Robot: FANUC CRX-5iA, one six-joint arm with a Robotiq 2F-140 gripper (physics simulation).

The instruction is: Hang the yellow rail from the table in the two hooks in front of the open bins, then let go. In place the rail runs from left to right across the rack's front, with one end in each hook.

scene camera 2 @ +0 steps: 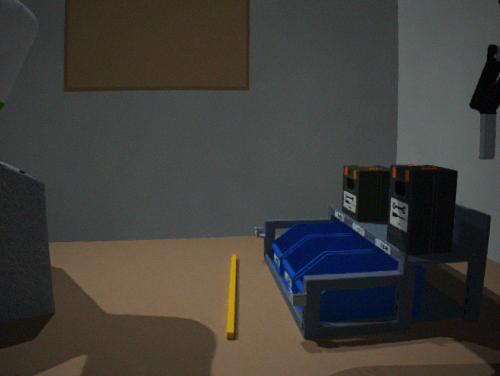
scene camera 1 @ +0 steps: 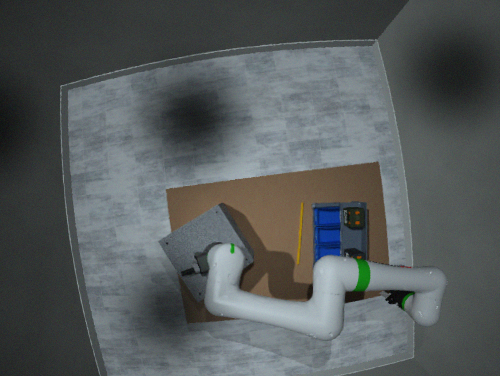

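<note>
The yellow rail (scene camera 1: 300,233) (scene camera 2: 232,297) lies flat on the brown table (scene camera 1: 270,200) (scene camera 2: 150,270), apart from the rack (scene camera 1: 353,237) (scene camera 2: 312,310) and roughly parallel to its front. The rack holds blue open bins (scene camera 1: 328,235) (scene camera 2: 345,262). In scene camera 2, the far hook (scene camera 2: 259,231) and the near hook (scene camera 2: 298,299) stick out from the rack's front corners, both empty. My gripper (scene camera 1: 387,297) is open and empty, at the lower right in scene camera 1, beyond the rack's near end and away from the rail. In scene camera 2 part of it shows high at the right edge.
A dark green toolbox (scene camera 1: 354,218) (scene camera 2: 365,195) and a black toolbox (scene camera 1: 354,254) (scene camera 2: 422,210) stand on the rack's upper shelf. The white arm (scene camera 1: 270,309) reaches from the grey pedestal (scene camera 1: 207,230) (scene camera 2: 22,250) and passes over the rack's near end.
</note>
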